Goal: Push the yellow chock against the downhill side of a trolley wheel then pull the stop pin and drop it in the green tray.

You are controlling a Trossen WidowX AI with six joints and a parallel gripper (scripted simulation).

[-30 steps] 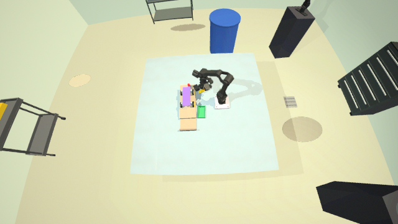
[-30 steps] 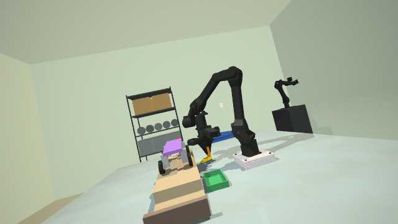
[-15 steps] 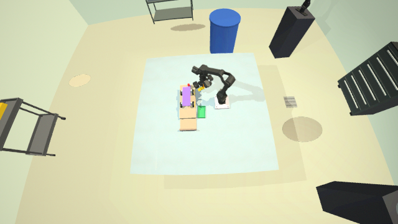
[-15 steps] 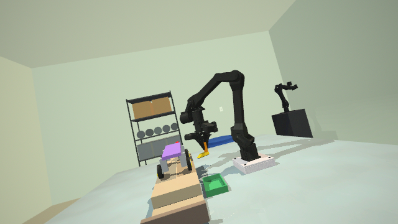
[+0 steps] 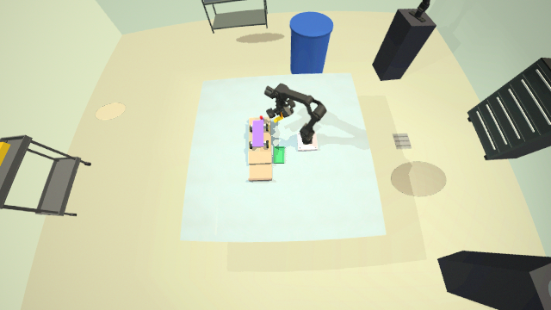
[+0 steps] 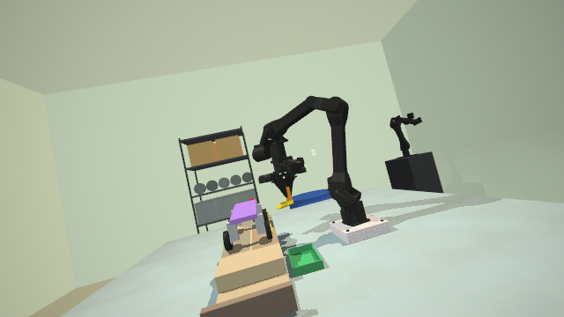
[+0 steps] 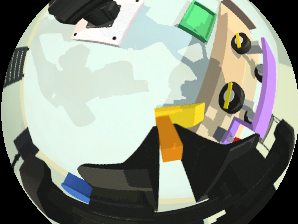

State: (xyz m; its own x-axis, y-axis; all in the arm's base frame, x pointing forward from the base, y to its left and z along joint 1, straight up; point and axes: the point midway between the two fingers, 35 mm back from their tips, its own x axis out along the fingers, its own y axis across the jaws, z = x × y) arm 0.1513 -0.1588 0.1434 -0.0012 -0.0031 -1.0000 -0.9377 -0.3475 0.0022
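Right now my gripper tip is 60 mm short of the green tray, 220 mm to the right of it and 150 mm above it. The rest, counted from my gripper tip: red-headed stop pin: 130 mm ahead, 10 mm to the right, 10 mm below; then yellow chock: 20 mm ahead, 10 mm to the left, 10 mm below; then trolley: 170 mm ahead, 110 mm to the left, 30 mm below.
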